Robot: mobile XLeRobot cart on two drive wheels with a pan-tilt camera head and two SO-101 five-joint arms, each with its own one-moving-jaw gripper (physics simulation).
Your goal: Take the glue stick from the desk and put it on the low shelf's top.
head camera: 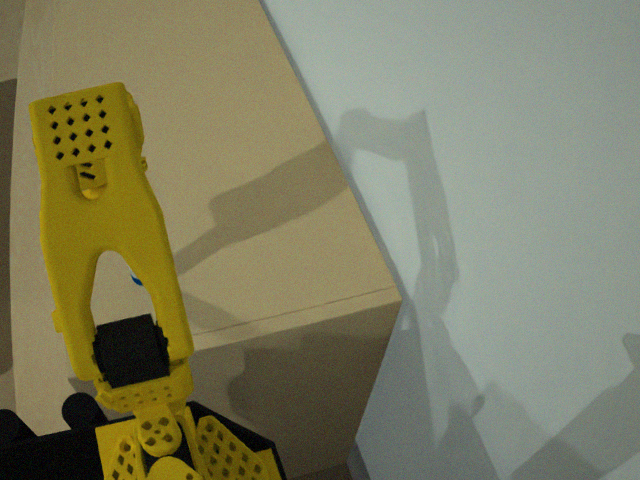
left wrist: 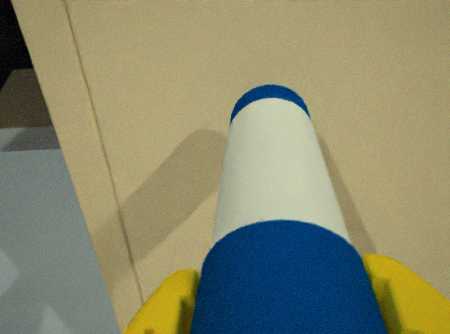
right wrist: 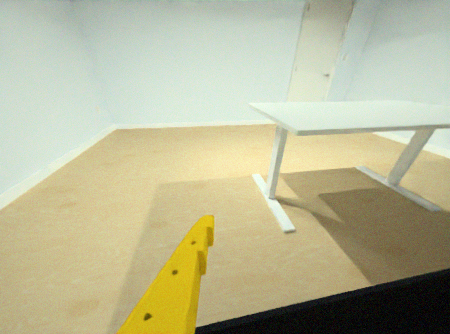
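Seen in the pictures: left hand, its tool point: point(left wrist: 198, 294); right hand, its tool point: point(right wrist: 213, 226); left arm's base, origin of its link: point(head camera: 177, 468).
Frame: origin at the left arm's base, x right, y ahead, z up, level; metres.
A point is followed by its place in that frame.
The glue stick point(head camera: 136, 279) @(z -0.131, x -0.250, y -0.008 m) point(left wrist: 280, 170) @(z -0.085, x -0.257, y -0.013 m), white with a blue end and a blue band, points away from the camera in the left wrist view. My left gripper point(left wrist: 281, 268) is shut on it, with the yellow jaws on both sides of the blue part. In the head camera a small blue and white bit shows through the arm's fork; the jaws are hidden. The tan top of the low shelf point(head camera: 248, 129) @(z -0.165, x -0.473, y 0.171 m) point(left wrist: 150, 65) @(z -0.165, x -0.217, y -0.017 m) lies beneath the stick; whether they touch is unclear. My right gripper point(right wrist: 207, 225) is fully open, one notched jaw showing. The white desk point(right wrist: 360, 115) @(z -0.055, x -0.692, y -1.021 m) stands away from it.
The shelf's front edge point(head camera: 310, 313) @(z -0.165, x -0.180, y 0.161 m) crosses the lower head view. A pale blue-grey wall point(head camera: 516, 155) @(z 0.110, x -0.107, y 0.275 m) bearing arm shadows adjoins the shelf's right side. In the right wrist view, a door point(right wrist: 320, 55) @(z 0.465, x -2.113, y -3.445 m) stands behind the desk, and a black edge point(right wrist: 350, 310) crosses the bottom right.
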